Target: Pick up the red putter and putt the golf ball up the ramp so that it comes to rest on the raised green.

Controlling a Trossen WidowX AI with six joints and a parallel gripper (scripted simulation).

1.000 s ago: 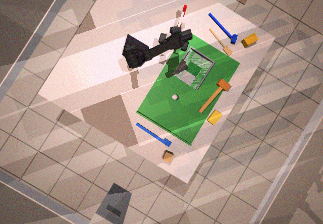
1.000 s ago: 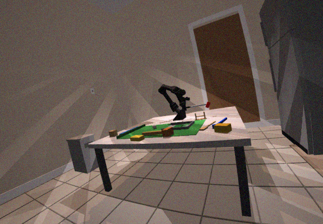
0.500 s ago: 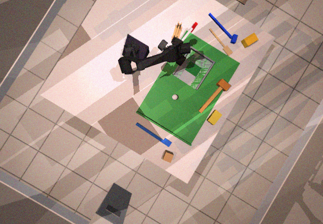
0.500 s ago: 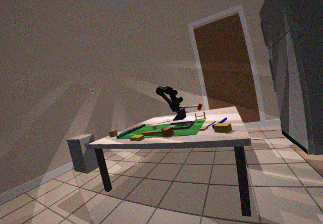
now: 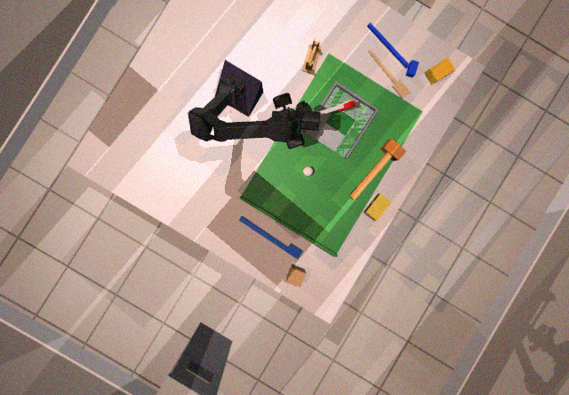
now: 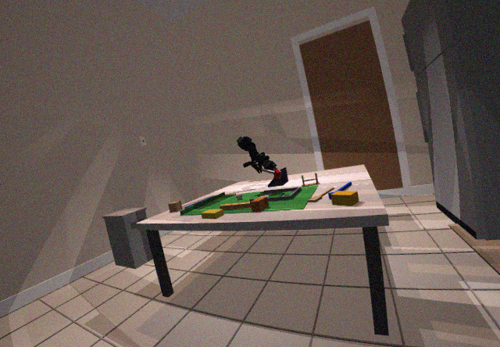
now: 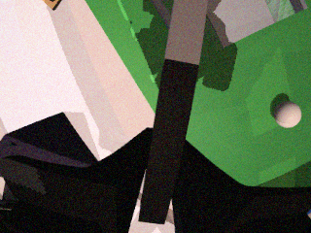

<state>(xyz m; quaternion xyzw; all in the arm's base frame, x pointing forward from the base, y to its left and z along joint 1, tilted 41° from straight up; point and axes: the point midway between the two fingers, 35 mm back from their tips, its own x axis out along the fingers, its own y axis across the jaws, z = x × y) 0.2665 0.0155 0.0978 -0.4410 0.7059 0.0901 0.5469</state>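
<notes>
The red putter lies 9 cm to the left of my gripper tip, 8 cm ahead of it and 1 cm above it. Round my gripper tip: wooden rack: 32 cm to the left, 10 cm below, 6 cm behind; then white golf ball: 16 cm ahead, 12 cm to the right, 11 cm below; then green mat: 21 cm ahead, 14 cm below.
</notes>
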